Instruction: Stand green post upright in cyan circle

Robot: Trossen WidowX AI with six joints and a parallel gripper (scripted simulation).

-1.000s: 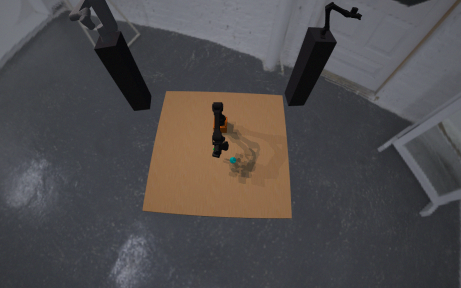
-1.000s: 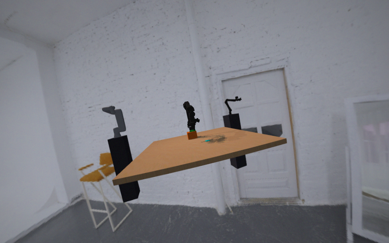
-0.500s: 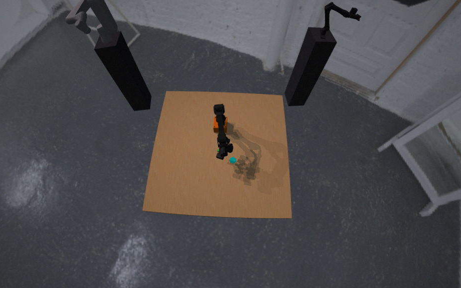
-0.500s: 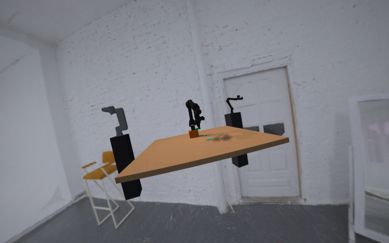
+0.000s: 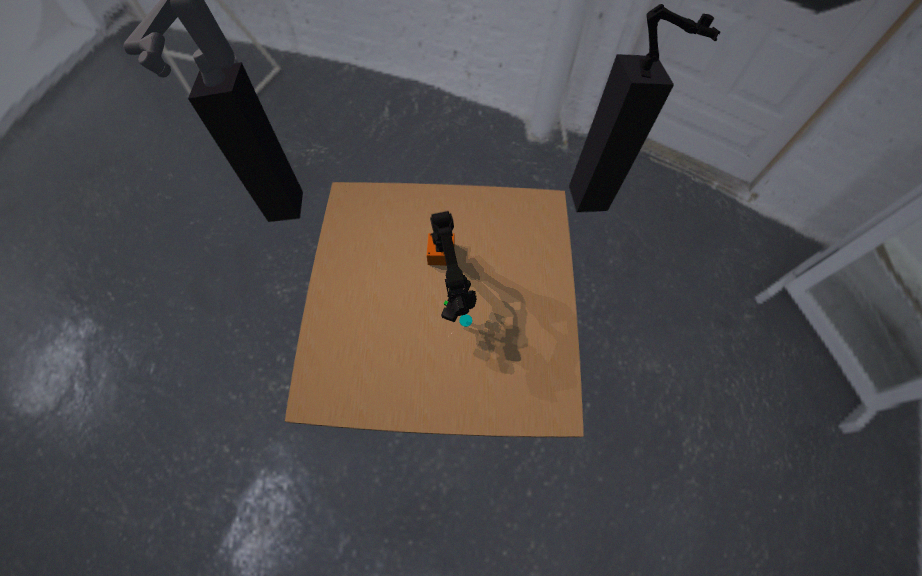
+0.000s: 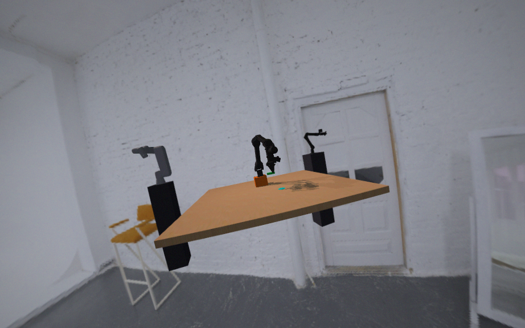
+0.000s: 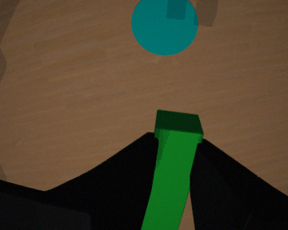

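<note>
Right now my gripper tip is 1 cm short of the cyan circle, 4 cm to the right of it and 15 cm above it. From my gripper tip the other things lie so: green post: 1 cm behind, 2 cm to the right.
</note>
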